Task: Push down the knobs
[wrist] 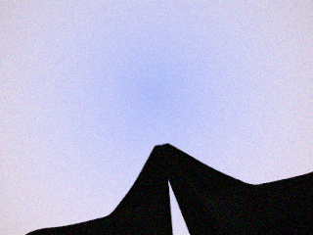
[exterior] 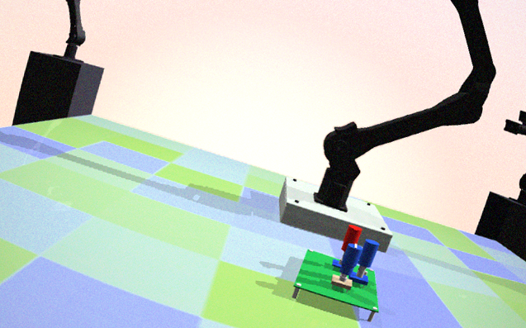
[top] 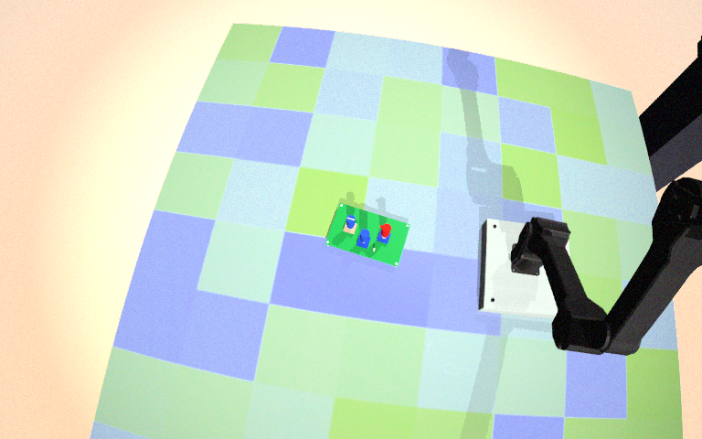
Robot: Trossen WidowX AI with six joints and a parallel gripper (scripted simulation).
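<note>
The red knob is 720 mm below my gripper tip, 250 mm ahead of it and 70 mm to the right of it.
</note>
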